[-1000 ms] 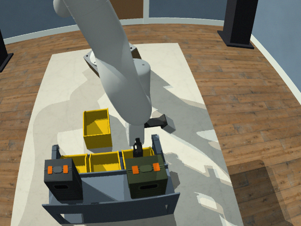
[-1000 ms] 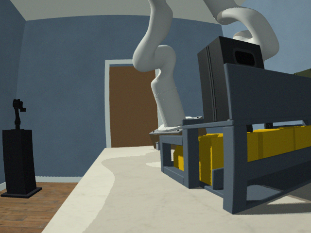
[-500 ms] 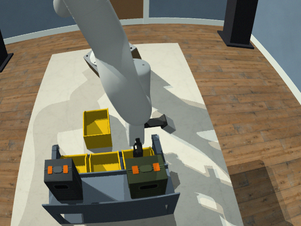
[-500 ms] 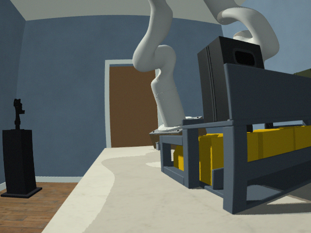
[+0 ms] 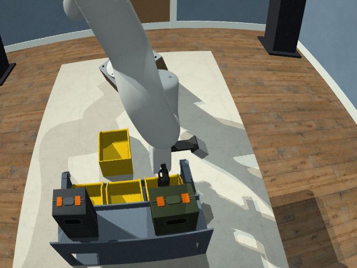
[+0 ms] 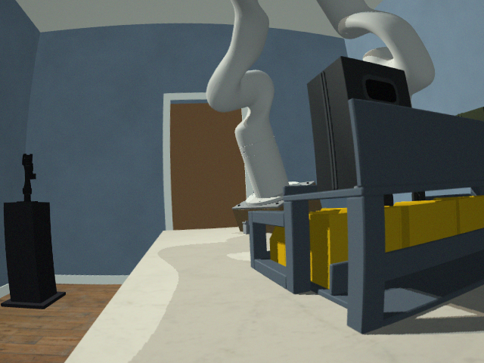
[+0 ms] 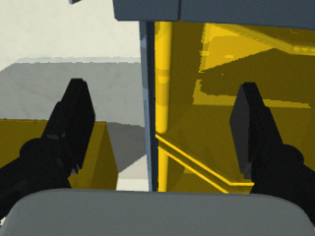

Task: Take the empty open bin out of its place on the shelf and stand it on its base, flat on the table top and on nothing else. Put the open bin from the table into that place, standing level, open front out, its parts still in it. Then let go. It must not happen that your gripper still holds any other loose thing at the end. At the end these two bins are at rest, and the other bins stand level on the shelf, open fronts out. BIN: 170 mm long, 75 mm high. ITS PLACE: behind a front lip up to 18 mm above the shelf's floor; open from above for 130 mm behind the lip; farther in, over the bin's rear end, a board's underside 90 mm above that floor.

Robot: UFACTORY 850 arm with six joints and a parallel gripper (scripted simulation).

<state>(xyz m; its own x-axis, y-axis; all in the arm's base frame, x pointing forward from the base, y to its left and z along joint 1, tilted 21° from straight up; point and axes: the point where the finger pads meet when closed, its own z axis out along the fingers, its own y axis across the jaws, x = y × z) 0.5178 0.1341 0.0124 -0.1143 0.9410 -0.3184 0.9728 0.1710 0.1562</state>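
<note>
The shelf lip is 110 mm to the right of my hand and 60 mm below it. Round my hand: dark grey case: 200 mm ahead, 210 mm to the right, 100 mm above; green case: 180 mm ahead, 20 mm to the left, 80 mm above.
</note>
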